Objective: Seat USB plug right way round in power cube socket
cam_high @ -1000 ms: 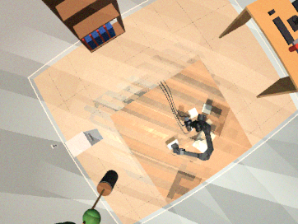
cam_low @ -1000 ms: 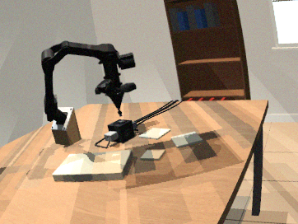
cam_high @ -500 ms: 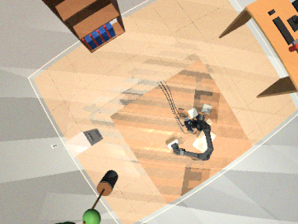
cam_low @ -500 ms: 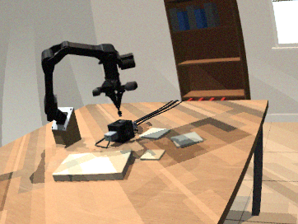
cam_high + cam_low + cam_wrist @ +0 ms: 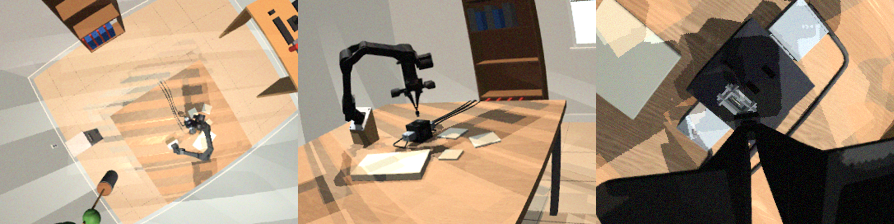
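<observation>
Now: the dark USB plug 2 cm below my gripper tip. Round my gripper tip: silver-framed socket (7 cm below); then flat white slab (7 cm ahead, 28 cm to the right, 12 cm below).
</observation>
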